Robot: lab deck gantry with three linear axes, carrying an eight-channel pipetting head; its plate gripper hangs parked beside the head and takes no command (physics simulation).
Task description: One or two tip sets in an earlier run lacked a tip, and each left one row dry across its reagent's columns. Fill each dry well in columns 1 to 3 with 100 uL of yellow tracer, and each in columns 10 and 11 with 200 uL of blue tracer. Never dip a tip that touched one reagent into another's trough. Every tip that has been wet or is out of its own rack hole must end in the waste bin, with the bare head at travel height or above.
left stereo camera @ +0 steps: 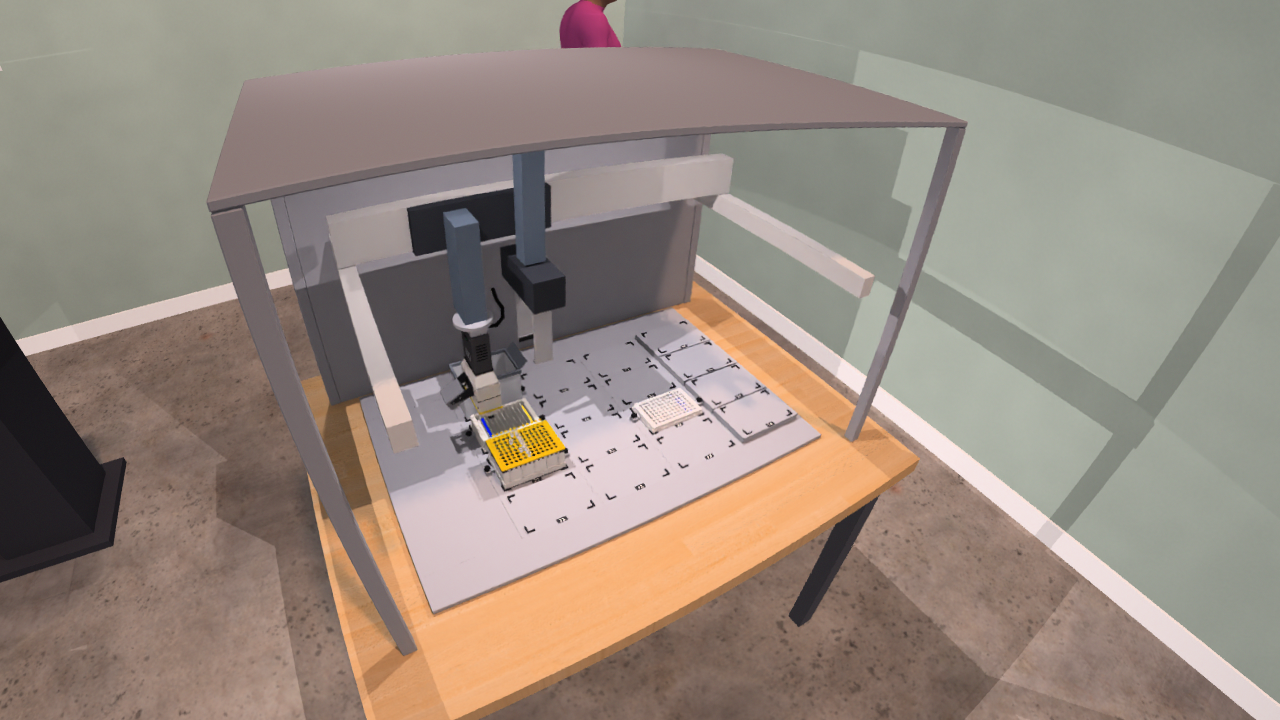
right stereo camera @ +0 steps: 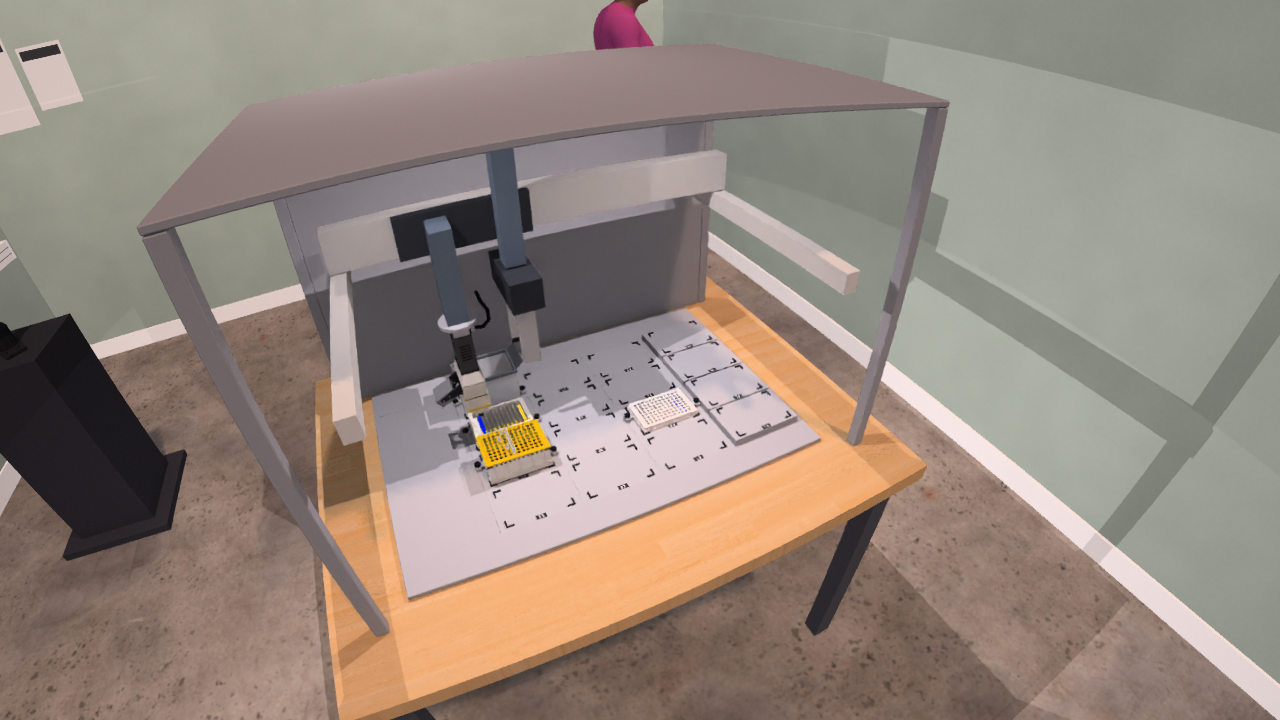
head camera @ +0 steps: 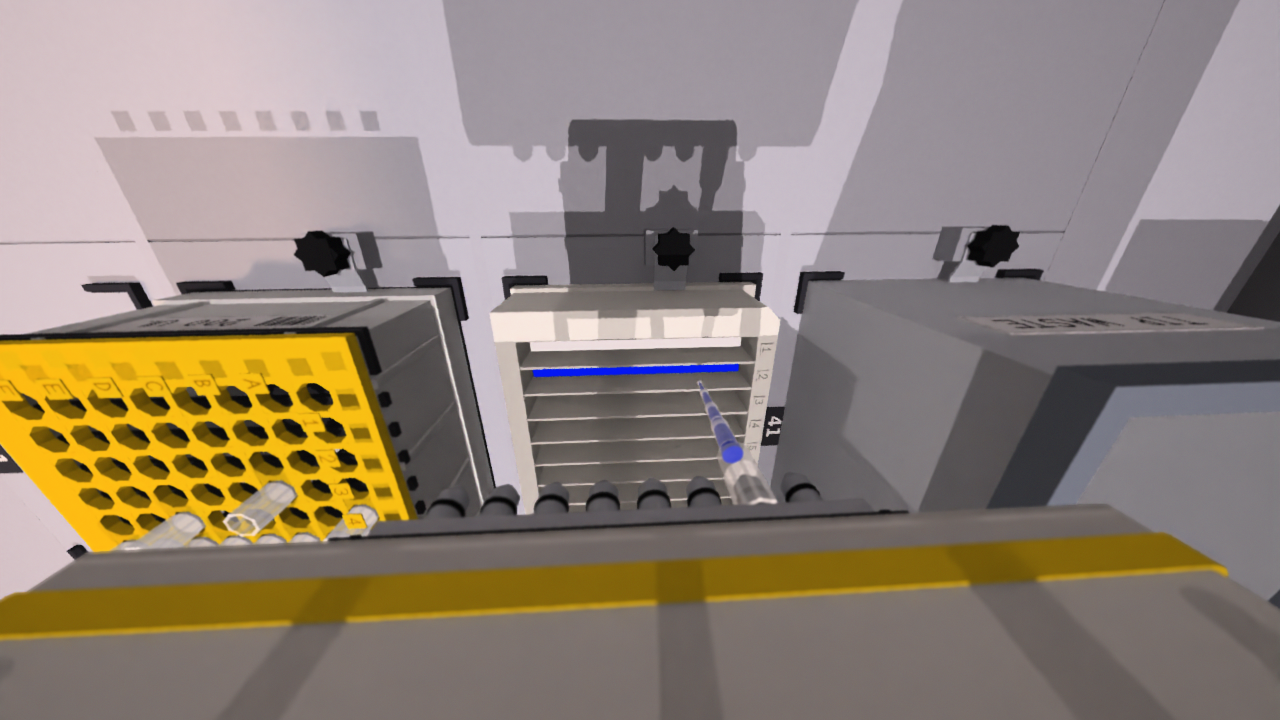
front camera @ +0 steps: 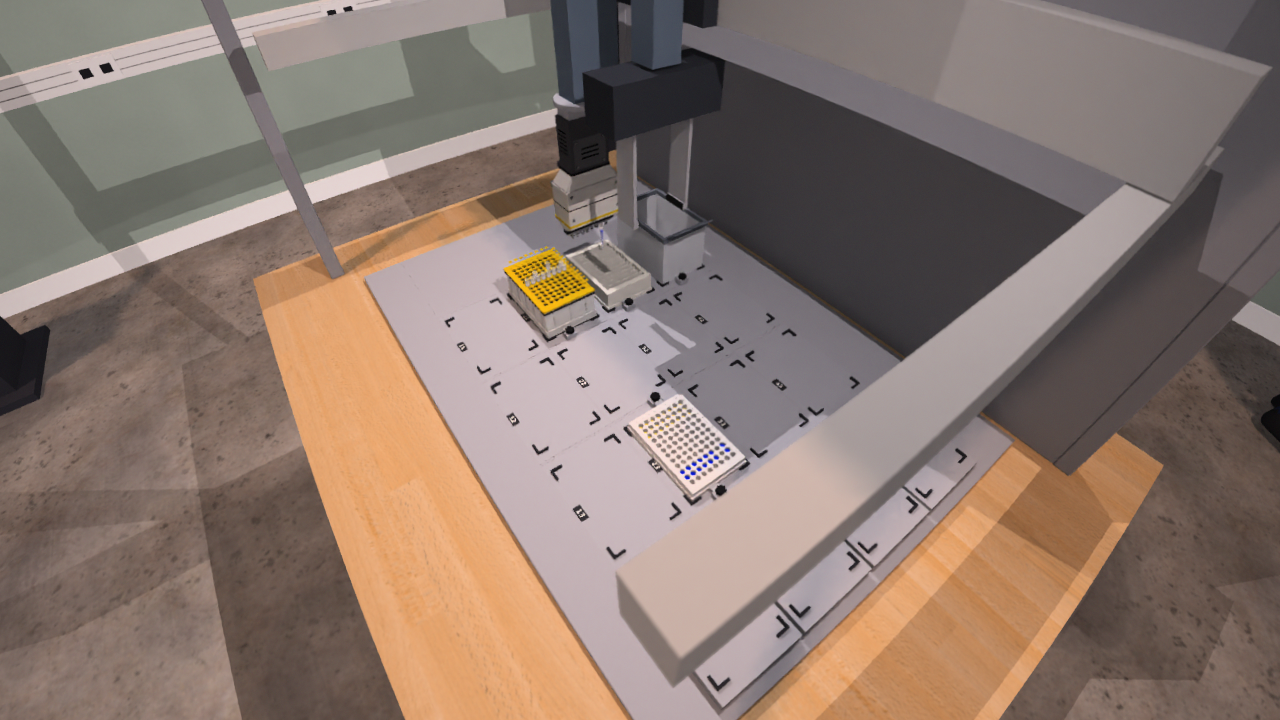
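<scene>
The pipetting head (front camera: 583, 192) (head camera: 617, 644) (left stereo camera: 486, 391) is low over the reservoir (front camera: 626, 291) (head camera: 626, 324). One clear tip (head camera: 720, 429) (front camera: 602, 235) sits on its second nozzle from the right in the head view, with blue liquid inside. The other nozzles are bare. The tip's end shows beside the blue trough (head camera: 635, 370), apparently above it; its exact height is unclear. The yellow tip rack (front camera: 547, 279) (head camera: 183, 353) holds several clear tips. The white plate (front camera: 687, 445) has yellow and blue wells; dry wells are too small to confirm. My parked gripper (front camera: 654, 214) is open and empty.
The grey waste bin (front camera: 671, 259) (head camera: 895, 420) stands beside the reservoir, opposite the tip rack. Black clamp knobs (head camera: 673, 248) (front camera: 655, 396) stand at the labware edges. A raised deck section (left stereo camera: 742, 394) lies beyond the plate. A rail beam (front camera: 841, 465) crosses the front view.
</scene>
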